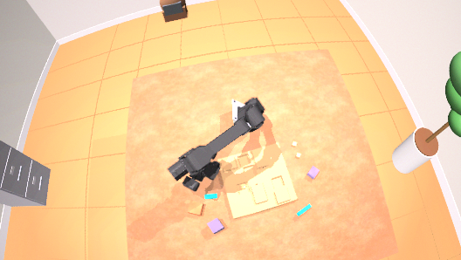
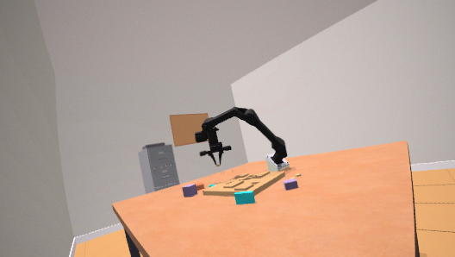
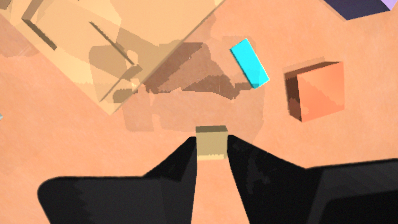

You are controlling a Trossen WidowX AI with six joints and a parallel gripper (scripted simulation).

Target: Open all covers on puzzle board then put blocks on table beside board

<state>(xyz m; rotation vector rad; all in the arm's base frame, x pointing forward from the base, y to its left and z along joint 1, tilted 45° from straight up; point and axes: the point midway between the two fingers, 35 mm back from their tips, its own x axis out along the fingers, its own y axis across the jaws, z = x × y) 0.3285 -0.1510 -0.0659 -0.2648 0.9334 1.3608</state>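
Now: the cyan block 70 mm ahead of my gripper tip, 20 mm to the left of it and 110 mm below it. From my gripper tip the other things lie so: orange block: 130 mm ahead, 50 mm to the right, 100 mm below.
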